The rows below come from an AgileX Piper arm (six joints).
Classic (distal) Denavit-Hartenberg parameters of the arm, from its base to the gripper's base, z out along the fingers. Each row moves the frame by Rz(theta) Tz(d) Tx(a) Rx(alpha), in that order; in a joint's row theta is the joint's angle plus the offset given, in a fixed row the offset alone. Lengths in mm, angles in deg.
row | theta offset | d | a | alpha
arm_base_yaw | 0 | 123 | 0 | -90
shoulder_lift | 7.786 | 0 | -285 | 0
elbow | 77.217 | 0 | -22 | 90
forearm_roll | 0 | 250.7 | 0 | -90
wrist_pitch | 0 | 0 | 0 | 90
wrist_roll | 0 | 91 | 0 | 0
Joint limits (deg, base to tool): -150..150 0..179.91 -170..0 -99.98..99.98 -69.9..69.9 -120..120
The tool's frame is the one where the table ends.
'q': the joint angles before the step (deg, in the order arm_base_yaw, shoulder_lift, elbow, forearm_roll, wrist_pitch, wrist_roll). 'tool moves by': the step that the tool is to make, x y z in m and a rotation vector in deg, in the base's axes. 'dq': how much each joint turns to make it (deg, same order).
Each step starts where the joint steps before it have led.
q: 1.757, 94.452, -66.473, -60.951, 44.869, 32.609
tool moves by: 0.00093, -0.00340, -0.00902, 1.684, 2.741, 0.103
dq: -0.989, 0.980, 0.001, 3.548, -0.574, -3.345
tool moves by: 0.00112, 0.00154, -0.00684, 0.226, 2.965, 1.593
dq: 0.001, 0.806, -0.001, 2.317, -0.098, -3.813
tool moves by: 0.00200, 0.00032, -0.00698, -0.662, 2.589, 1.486
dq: -0.030, 1.040, -0.001, 0.748, 0.000, -2.738
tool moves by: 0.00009, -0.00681, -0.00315, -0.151, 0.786, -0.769
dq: -1.123, 0.500, -0.001, 0.103, -0.038, -0.547
